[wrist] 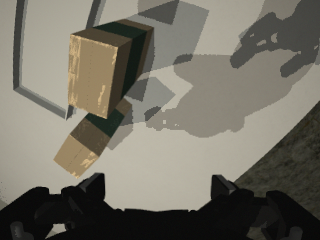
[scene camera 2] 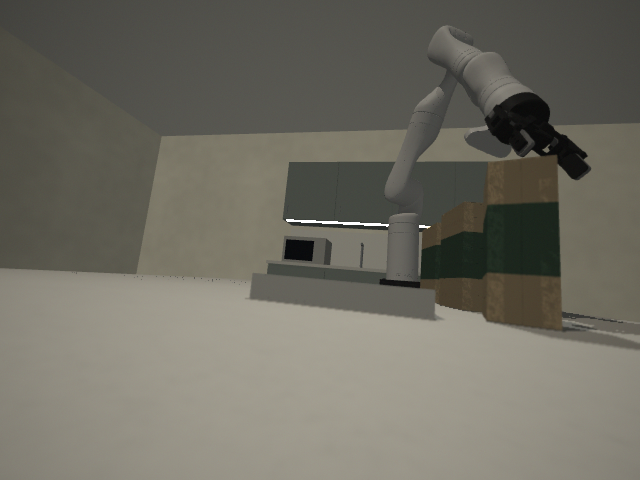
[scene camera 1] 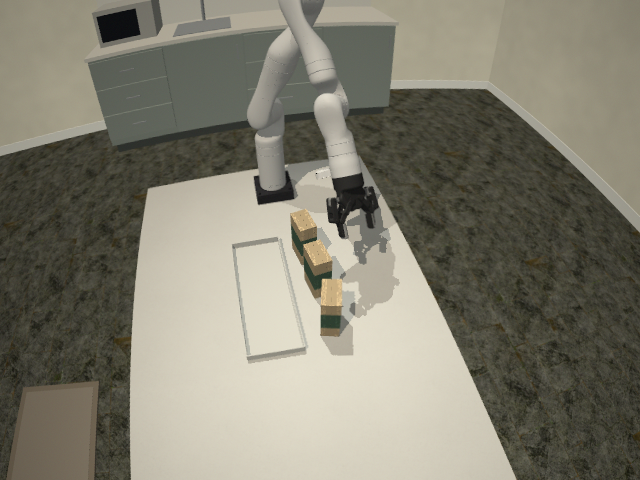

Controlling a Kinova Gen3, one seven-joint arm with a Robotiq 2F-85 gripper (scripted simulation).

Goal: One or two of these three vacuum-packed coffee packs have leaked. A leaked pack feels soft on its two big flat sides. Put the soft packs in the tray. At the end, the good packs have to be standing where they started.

Note:
I see my gripper (scene camera 2: 555,163) and a tray (scene camera 2: 394,300).
My gripper shows as well in the wrist view (wrist: 157,186) and in scene camera 1 (scene camera 1: 358,233).

